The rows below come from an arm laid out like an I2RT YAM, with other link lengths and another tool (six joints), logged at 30 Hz.
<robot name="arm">
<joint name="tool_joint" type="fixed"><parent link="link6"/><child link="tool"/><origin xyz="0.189 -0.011 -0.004" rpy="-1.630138 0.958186 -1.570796"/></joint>
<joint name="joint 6" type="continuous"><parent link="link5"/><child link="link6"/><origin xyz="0.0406 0 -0.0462"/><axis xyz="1 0 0"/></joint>
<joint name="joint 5" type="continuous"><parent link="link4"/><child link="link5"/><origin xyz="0.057 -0.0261 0.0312"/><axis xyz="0 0 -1"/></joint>
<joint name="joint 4" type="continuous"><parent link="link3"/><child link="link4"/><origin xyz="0.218 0.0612 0.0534"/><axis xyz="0 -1 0"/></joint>
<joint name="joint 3" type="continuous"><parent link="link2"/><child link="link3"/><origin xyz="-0.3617 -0.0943 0"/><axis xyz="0 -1 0"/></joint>
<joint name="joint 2" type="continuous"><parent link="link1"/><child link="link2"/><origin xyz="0.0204 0.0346 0.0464"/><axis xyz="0 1 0"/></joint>
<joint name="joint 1" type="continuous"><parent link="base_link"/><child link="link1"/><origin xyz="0 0 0.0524"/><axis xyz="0 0 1"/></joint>
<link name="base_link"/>
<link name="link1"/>
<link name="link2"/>
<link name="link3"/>
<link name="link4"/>
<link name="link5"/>
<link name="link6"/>
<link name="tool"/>
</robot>
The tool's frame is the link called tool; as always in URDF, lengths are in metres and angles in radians. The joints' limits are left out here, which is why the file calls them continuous.
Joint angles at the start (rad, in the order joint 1, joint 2, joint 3, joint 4, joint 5, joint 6):
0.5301 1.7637 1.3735 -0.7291 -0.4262 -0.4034
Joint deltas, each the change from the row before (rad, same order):
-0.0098 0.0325 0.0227 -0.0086 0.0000 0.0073
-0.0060 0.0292 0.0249 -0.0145 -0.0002 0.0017
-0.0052 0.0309 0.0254 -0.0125 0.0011 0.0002
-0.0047 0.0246 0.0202 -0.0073 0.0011 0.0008
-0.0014 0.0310 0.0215 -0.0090 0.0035 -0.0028
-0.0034 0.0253 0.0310 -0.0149 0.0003 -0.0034
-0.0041 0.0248 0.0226 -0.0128 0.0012 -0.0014
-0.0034 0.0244 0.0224 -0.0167 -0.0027 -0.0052
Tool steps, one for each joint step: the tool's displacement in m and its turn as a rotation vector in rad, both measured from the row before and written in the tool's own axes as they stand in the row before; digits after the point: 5 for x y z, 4 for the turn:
0.00454 -0.00726 0.00602 -0.0089 0.0091 0.0236
0.00291 -0.00561 0.00518 -0.0114 0.0090 0.0150
0.00291 -0.00620 0.00590 -0.0105 0.0096 0.0126
0.00225 -0.00571 0.00467 -0.0059 0.0066 0.0100
0.00291 -0.00520 0.00745 -0.0117 0.0117 0.0067
0.00012 -0.00652 0.00343 -0.0052 0.0048 0.0036
0.00250 -0.00487 0.00467 -0.0089 0.0081 0.0087
0.00204 -0.00326 0.00480 -0.0142 0.0066 0.0058

